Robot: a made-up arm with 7 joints. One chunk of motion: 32 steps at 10 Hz.
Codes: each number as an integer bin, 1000 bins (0 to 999) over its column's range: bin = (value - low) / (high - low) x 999, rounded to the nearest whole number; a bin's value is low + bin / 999 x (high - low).
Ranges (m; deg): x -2..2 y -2..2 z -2..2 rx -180..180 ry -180..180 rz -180..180
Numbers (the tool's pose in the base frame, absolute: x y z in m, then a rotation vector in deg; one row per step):
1: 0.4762 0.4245 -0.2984 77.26 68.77 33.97
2: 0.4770 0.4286 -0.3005 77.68 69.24 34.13
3: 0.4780 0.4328 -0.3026 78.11 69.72 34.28
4: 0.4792 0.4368 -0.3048 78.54 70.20 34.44
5: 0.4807 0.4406 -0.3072 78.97 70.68 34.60
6: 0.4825 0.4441 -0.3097 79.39 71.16 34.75
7: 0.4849 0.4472 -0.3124 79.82 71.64 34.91
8: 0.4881 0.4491 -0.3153 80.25 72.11 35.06
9: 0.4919 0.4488 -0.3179 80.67 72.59 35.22
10: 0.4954 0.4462 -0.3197 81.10 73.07 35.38
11: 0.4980 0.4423 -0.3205 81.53 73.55 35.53
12: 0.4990 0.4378 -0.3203 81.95 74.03 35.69
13: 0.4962 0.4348 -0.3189 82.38 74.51 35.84
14: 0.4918 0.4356 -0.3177 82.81 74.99 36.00
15: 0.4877 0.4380 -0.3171 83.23 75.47 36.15
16: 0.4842 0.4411 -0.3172 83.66 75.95 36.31
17: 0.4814 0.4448 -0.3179 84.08 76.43 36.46
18: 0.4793 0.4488 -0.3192 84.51 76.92 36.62
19: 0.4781 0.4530 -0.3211 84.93 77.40 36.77
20: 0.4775 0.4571 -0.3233 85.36 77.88 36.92
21: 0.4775 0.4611 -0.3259 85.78 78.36 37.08
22: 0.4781 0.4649 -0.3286 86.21 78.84 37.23
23: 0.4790 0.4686 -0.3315 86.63 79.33 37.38
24: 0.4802 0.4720 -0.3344 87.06 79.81 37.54
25: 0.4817 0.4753 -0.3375 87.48 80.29 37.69
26: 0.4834 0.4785 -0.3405 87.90 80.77 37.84
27: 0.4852 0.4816 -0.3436 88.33 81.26 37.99
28: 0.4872 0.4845 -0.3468 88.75 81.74 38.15
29: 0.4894 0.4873 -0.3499 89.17 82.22 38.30
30: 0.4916 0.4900 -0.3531 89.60 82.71 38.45
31: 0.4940 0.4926 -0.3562 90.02 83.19 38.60
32: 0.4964 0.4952 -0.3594 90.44 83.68 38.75
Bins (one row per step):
1: 618 606 425 714 690 594
2: 619 607 424 715 692 594
3: 619 608 424 716 693 595
4: 619 609 423 717 694 595
5: 620 610 423 719 696 596
6: 620 610 422 720 697 596
7: 621 611 421 721 698 596
8: 621 612 421 722 700 597
9: 622 612 420 723 701 597
10: 623 611 420 725 702 598
11: 624 610 419 726 704 598
12: 624 609 420 727 705 599
13: 623 608 420 728 706 599
14: 622 608 420 729 708 599
15: 621 609 420 730 709 600
16: 620 610 420 732 710 600
17: 620 611 420 733 712 601
18: 619 612 420 734 713 601
19: 619 613 419 735 714 602
20: 619 614 419 736 716 602
21: 619 615 418 738 717 602
22: 619 616 417 739 718 603
23: 619 617 417 740 720 603
24: 619 617 416 741 721 604
25: 620 618 415 742 722 604
26: 620 619 414 743 724 605
27: 621 620 414 745 725 605
28: 621 621 413 746 726 605
29: 622 621 412 747 728 606
30: 622 622 411 748 729 606
31: 623 623 411 749 730 607
32: 623 623 410 750 732 607

